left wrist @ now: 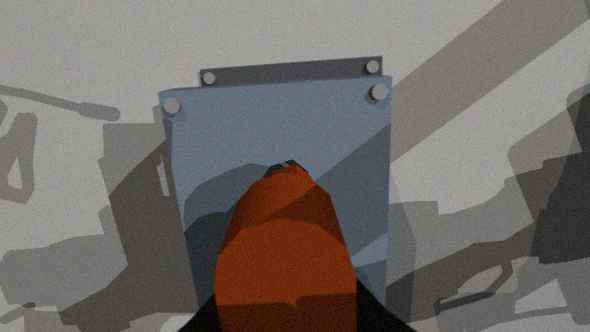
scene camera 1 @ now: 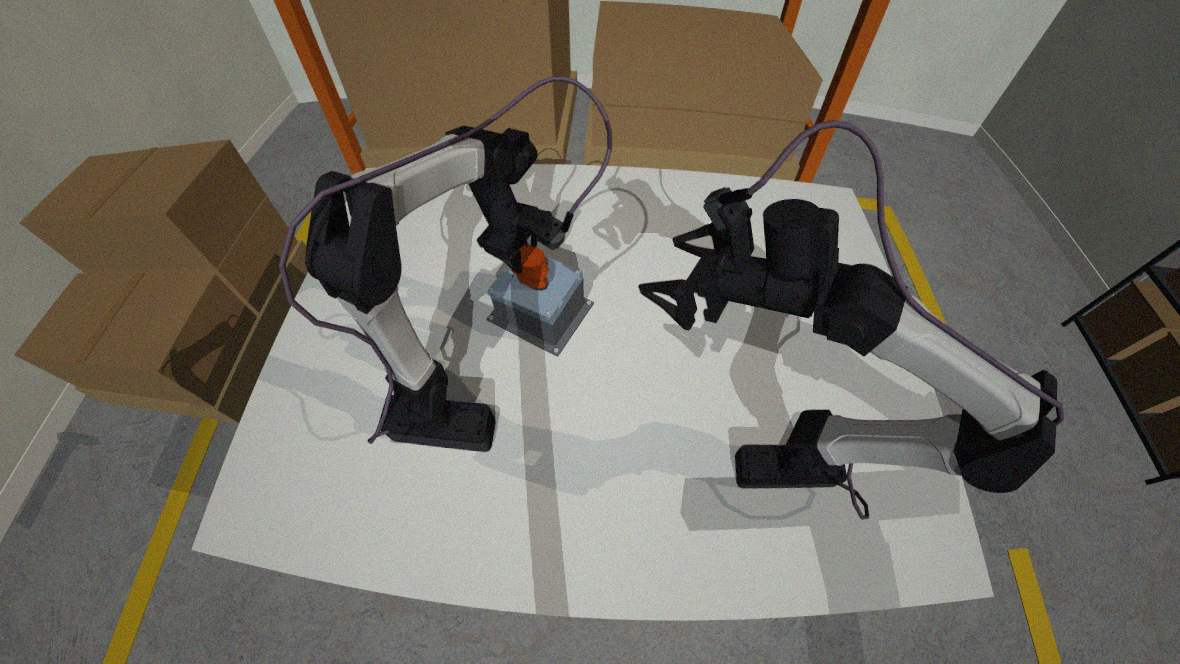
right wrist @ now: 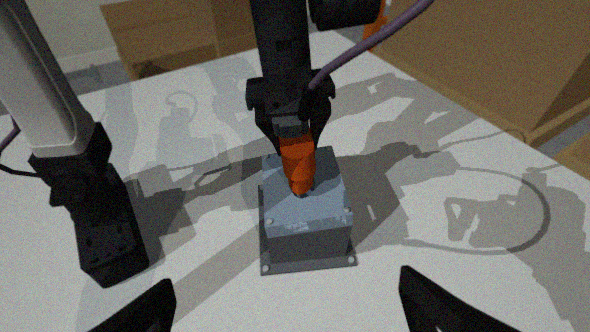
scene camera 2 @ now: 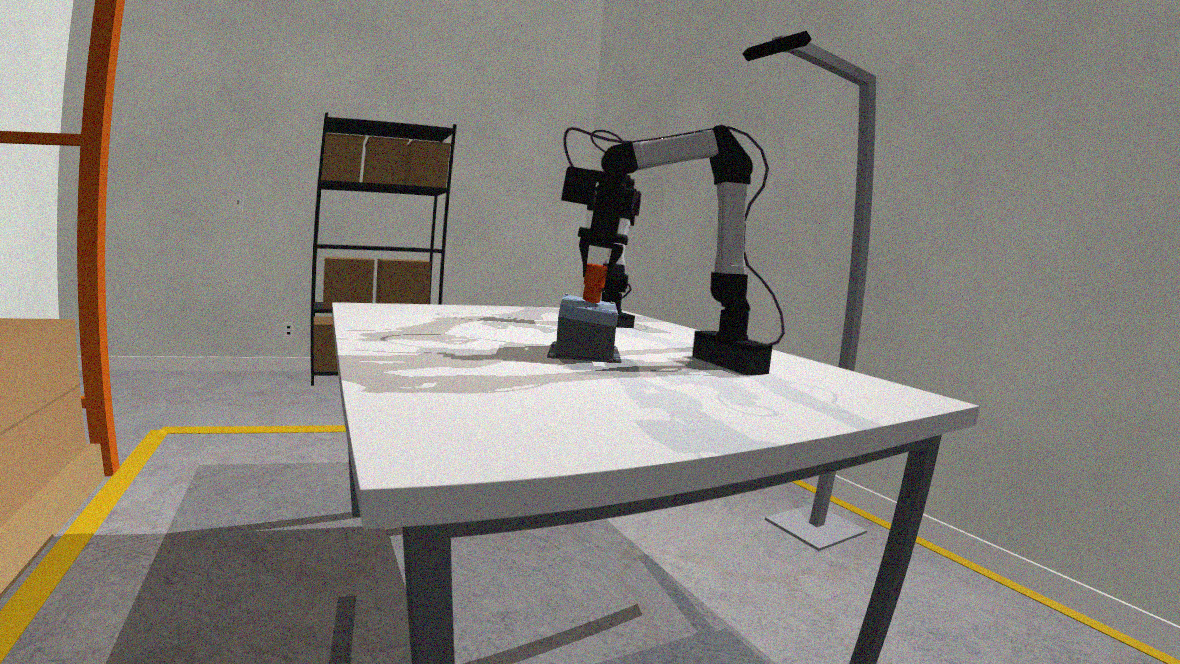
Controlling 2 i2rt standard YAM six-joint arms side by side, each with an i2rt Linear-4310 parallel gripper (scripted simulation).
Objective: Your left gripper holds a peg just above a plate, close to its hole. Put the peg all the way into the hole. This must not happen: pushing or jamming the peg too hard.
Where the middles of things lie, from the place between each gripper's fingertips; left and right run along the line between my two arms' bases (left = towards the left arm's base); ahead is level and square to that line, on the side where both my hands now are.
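Labels:
Blue-grey plate (scene camera 1: pixel 562 281): 8 cm below my left hand and 1 cm to the right of it. Orange peg (scene camera 1: pixel 534 266): 2 cm below my left hand, 1 cm to the right of it.
Relative to my right hand (scene camera 1: pixel 657 264), the orange peg is 23 cm to the left, 19 cm below and 13 cm ahead; the blue-grey plate is 25 cm below, 22 cm to the left and 14 cm ahead.

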